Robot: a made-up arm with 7 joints.
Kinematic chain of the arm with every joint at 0, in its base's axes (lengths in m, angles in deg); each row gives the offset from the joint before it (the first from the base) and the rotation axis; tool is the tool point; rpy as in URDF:
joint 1: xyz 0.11 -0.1 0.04 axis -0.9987 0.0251 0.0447
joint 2: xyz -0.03 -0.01 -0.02 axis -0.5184 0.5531 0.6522
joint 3: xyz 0 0.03 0.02 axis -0.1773 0.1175 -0.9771
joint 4: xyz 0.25 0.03 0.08 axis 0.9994 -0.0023 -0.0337
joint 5: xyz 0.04 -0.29 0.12 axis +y
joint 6: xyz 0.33 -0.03 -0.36 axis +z
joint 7: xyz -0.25 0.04 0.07 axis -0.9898 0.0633 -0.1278
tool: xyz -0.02 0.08 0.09 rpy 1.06 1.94 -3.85
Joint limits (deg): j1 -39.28..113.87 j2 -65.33..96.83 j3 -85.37..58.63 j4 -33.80..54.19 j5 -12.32..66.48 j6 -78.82..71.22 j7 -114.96..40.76
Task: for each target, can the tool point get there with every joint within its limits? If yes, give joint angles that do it. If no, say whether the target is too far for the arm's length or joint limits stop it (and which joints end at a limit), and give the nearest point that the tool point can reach.
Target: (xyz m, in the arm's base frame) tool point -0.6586 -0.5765 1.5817
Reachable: no: too far | nearest point -0.2941 -0.3423 0.8256 | short by 0.871 m
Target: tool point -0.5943 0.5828 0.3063
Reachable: no: joint limits stop it (at a limit: joint 1, joint 4, joint 5, joint 6, joint 7) | nearest point -0.4692 0.4562 0.2542 | short by 0.185 m
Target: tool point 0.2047 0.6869 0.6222
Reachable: no: joint limits stop it (at a limit: joint 1, joint 4, joint 5, joint 6, joint 7) | nearest point 0.1922 0.6081 0.5662 | short by 0.097 m
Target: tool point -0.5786 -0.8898 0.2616
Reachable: no: joint limits stop it (at a limit: joint 2, joint 4, joint 5, joint 6, joint 7) | nearest point -0.4844 -0.7768 0.2301 | short by 0.150 m
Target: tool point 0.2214 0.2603 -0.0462
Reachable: yes | joints -20.82 38.52 -53.80 18.72 0.23 -0.62 12.18
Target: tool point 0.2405 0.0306 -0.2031
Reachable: yes | joints -15.96 64.55 -8.43 -22.70 57.93 -61.79 -20.12
